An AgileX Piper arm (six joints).
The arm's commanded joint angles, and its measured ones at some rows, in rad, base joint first. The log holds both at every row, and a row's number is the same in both.
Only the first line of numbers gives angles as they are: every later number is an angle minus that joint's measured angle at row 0.
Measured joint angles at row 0:
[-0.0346, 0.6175, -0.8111, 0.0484, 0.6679, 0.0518]
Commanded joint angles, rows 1 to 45:
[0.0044, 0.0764, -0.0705, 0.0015, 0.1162, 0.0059]
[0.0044, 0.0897, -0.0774, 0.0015, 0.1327, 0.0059]
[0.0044, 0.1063, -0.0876, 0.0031, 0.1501, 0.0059]
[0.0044, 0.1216, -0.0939, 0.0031, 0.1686, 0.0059]
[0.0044, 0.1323, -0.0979, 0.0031, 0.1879, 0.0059]
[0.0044, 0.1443, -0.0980, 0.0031, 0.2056, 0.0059]
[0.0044, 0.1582, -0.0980, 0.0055, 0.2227, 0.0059]
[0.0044, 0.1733, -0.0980, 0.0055, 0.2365, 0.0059]
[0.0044, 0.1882, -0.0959, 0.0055, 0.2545, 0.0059]
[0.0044, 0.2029, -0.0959, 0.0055, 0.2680, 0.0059]
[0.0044, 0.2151, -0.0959, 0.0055, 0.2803, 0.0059]
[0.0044, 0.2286, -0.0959, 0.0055, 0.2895, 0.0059]
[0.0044, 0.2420, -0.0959, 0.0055, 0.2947, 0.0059]
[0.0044, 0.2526, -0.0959, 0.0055, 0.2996, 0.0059]
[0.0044, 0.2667, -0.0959, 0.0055, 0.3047, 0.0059]
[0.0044, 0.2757, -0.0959, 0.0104, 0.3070, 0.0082]
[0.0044, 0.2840, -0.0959, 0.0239, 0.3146, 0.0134]
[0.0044, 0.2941, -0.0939, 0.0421, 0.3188, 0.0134]
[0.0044, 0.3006, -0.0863, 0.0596, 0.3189, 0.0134]
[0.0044, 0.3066, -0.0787, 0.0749, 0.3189, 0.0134]
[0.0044, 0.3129, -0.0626, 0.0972, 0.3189, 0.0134]
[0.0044, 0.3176, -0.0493, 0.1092, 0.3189, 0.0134]
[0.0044, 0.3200, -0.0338, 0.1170, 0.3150, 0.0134]
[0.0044, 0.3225, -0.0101, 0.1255, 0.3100, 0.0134]
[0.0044, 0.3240, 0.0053, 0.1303, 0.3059, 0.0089]
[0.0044, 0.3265, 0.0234, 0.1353, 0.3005, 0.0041]
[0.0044, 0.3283, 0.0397, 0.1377, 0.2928, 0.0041]
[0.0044, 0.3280, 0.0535, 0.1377, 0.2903, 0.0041]
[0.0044, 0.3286, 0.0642, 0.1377, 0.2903, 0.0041]
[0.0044, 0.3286, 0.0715, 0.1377, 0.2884, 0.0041]
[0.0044, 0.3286, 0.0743, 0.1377, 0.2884, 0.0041]
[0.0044, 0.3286, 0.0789, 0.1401, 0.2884, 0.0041]
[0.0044, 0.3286, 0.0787, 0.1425, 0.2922, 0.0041]
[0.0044, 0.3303, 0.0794, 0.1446, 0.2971, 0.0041]
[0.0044, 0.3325, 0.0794, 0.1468, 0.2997, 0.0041]
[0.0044, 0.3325, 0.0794, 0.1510, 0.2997, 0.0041]
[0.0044, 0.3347, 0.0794, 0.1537, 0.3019, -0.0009]
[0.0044, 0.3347, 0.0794, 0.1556, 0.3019, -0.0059]
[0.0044, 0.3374, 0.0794, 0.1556, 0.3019, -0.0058]
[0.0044, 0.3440, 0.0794, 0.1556, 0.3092, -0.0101]
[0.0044, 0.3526, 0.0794, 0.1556, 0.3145, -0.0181]
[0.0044, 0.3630, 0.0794, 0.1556, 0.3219, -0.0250]
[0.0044, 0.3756, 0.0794, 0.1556, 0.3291, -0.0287]
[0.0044, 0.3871, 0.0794, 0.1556, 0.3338, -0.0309]
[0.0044, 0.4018, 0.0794, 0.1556, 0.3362, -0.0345]
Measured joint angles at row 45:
[0.0038, 0.3584, 0.0761, 0.1542, 0.3167, -0.0104]
